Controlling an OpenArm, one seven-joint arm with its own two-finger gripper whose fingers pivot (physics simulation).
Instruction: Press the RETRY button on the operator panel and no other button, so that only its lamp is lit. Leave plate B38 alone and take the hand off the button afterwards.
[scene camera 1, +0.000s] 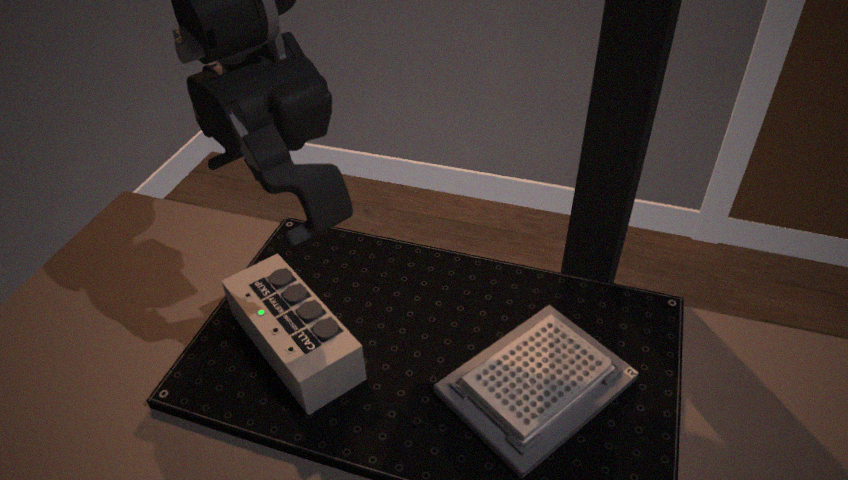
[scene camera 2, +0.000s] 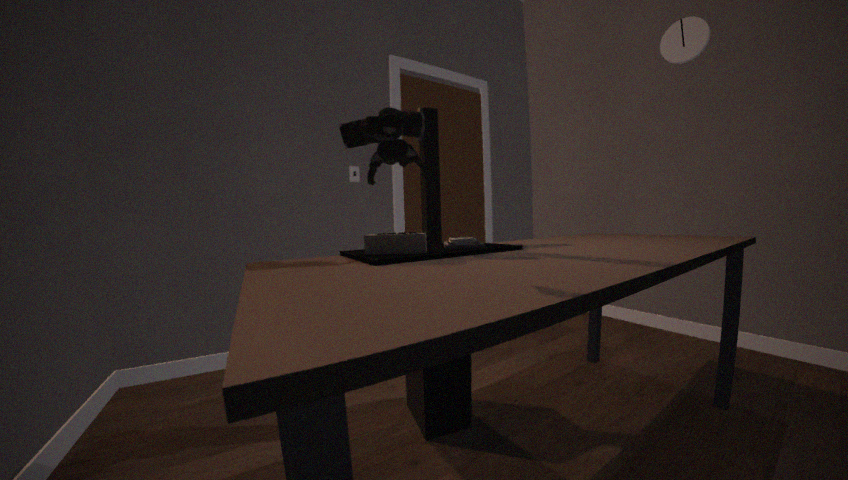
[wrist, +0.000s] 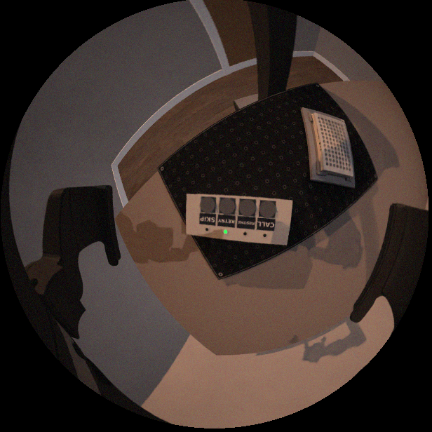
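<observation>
The off-white operator panel (scene camera 1: 334, 383) (scene camera 2: 395, 243) (wrist: 191, 215) bears a row of round grey buttons. The RETRY button (scene camera 1: 295, 292) (wrist: 227, 206) is second, between the SKIP button (scene camera 1: 280, 277) (wrist: 208, 205) and the third button (scene camera 1: 310, 310) (wrist: 247, 208); the CALL button (scene camera 1: 325, 328) (wrist: 267, 209) is at the end. The RETRY lamp (scene camera 1: 261, 312) (wrist: 225, 231) is lit green; the other three lamps are dark. The white well plate (scene camera 1: 535, 374) (scene camera 2: 462, 240) (wrist: 333, 145) sits on its grey holder. My gripper (scene camera 1: 258, 199) (scene camera 2: 395, 172) (wrist: 218, 253) is wide open and empty, high above the panel, touching no button.
The panel and the plate holder (scene camera 1: 446, 386) (wrist: 311, 160) stand apart on a black perforated board (scene camera 1: 404, 321) (wrist: 240, 150) on the table (scene camera 2: 333, 309). A thick black post (scene camera 1: 618, 148) (scene camera 2: 431, 178) (wrist: 272, 50) rises at the board's back edge.
</observation>
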